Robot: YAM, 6 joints.
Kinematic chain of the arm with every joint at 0, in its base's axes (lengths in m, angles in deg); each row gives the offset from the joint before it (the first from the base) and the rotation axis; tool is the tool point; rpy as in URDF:
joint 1: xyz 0 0 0.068 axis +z
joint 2: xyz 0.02 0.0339 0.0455 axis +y
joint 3: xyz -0.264 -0.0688 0 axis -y
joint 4: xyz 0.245 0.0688 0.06 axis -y
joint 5: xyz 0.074 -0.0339 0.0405 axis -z
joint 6: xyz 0.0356 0 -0.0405 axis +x
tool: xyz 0 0 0 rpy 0 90 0
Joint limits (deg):
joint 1: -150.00..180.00
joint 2: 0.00..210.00
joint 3: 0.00..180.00
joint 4: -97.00..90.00
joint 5: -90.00..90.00
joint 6: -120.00..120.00
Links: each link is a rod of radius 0.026 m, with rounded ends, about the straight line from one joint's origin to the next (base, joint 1, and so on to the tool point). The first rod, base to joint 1, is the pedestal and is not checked.
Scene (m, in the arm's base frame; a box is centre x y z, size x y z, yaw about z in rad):
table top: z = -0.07
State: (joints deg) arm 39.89 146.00 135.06 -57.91 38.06 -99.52
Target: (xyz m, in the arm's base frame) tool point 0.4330 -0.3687 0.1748
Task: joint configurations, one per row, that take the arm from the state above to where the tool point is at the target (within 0.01 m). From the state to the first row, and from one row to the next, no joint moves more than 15 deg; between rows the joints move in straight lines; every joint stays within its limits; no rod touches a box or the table.
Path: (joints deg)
1: 26.89 147.25 136.77 -55.73 38.36 -99.52
2: 13.89 148.50 138.47 -53.55 38.67 -99.52
3: 0.89 149.75 140.18 -51.37 38.97 -99.52
4: -12.11 151.00 141.88 -49.18 39.27 -99.52
5: -25.11 152.25 143.59 -47.00 39.58 -99.52
6: -38.11 153.50 145.29 -44.82 39.88 -99.52

